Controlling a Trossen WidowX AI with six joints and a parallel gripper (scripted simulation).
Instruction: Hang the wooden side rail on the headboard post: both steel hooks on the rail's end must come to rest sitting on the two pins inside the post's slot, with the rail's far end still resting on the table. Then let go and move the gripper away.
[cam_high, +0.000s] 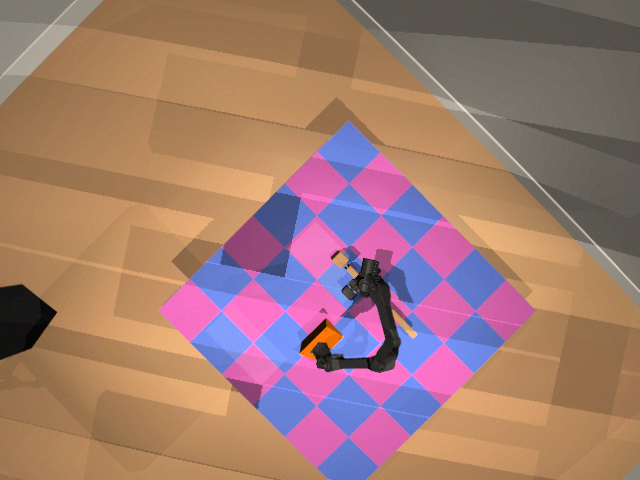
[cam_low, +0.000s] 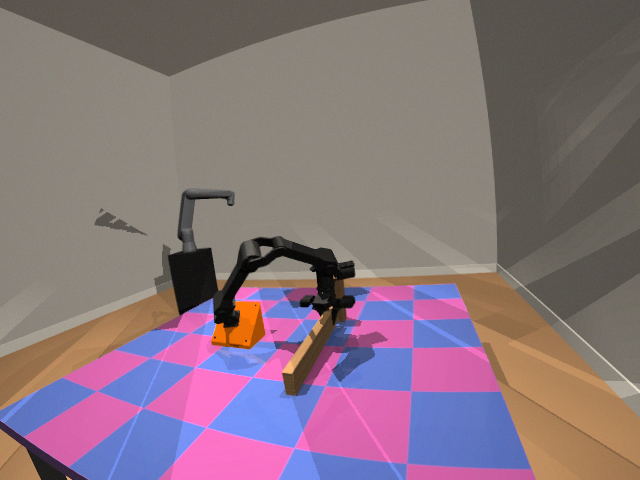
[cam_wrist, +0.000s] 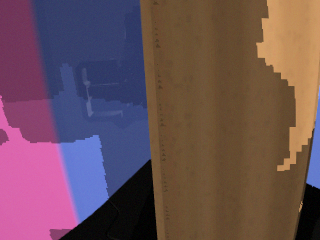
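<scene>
Now: the headboard post 13 cm to the left of my gripper tip, 4 cm above it and 2 cm ahead of it.
</scene>
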